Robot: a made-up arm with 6 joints.
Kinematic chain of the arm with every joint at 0, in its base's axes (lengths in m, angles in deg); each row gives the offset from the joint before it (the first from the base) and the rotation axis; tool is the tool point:
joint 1: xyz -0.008 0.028 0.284 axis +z
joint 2: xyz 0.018 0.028 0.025 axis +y
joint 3: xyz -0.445 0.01 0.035 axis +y
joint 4: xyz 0.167 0.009 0.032 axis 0.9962 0 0.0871
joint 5: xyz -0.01 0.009 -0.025 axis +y
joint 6: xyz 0.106 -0.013 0.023 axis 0.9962 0 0.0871
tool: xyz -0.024 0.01 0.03
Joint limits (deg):
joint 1: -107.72..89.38
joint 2: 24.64..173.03
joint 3: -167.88..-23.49
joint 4: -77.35..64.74
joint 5: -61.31..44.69
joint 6: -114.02..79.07
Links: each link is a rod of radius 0.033 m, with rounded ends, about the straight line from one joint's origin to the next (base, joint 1, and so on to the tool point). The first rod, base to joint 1, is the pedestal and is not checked.
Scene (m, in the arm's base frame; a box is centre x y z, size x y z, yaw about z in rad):
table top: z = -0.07
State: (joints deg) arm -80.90 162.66 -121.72 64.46 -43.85 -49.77
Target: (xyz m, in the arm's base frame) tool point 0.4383 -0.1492 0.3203
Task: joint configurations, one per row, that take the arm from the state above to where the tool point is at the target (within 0.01 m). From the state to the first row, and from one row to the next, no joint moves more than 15 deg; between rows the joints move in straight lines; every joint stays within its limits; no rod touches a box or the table.
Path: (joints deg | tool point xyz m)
1: -69.48 159.27 -108.23 64.52 -41.80 -50.25 | 0.2243 -0.5625 0.3319
2: -58.07 155.87 -94.74 64.57 -39.74 -50.72 | 0.3233 -0.4803 0.3230
3: -46.65 152.48 -81.25 64.63 -37.69 -51.20 | 0.3942 -0.3774 0.3173
4: -35.23 149.08 -67.76 64.68 -35.63 -51.67 | 0.4328 -0.2636 0.3161
5: -23.82 145.69 -54.28 64.74 -33.58 -52.15 | 0.4383 -0.1492 0.3203

